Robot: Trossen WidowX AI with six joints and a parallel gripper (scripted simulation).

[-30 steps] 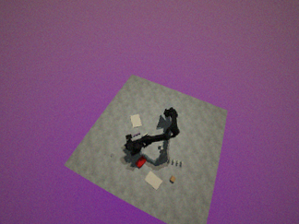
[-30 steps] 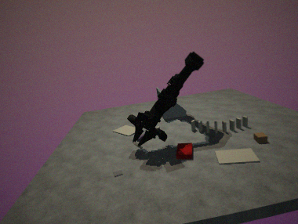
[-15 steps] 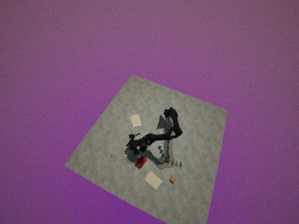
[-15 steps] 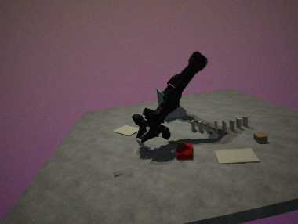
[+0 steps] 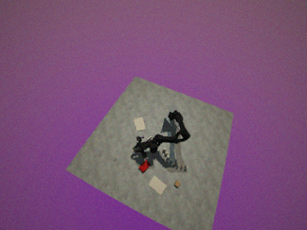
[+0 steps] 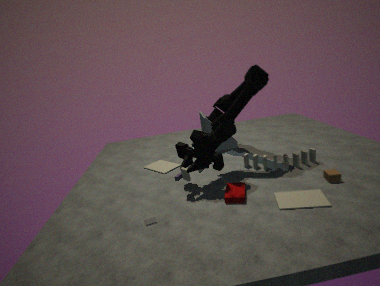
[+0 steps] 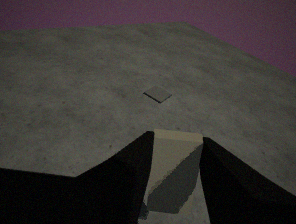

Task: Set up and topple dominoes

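Right now the red block is 70 mm ahead of my gripper tip, 150 mm to the left of it and 80 mm below it. The rest, counted from my gripper tip: flat grey piece (120 mm ahead, 120 mm to the right, 90 mm below); purple piece (160 mm behind, 80 mm below); pale flat sheet (300 mm behind, 80 mm to the right, 90 mm below).
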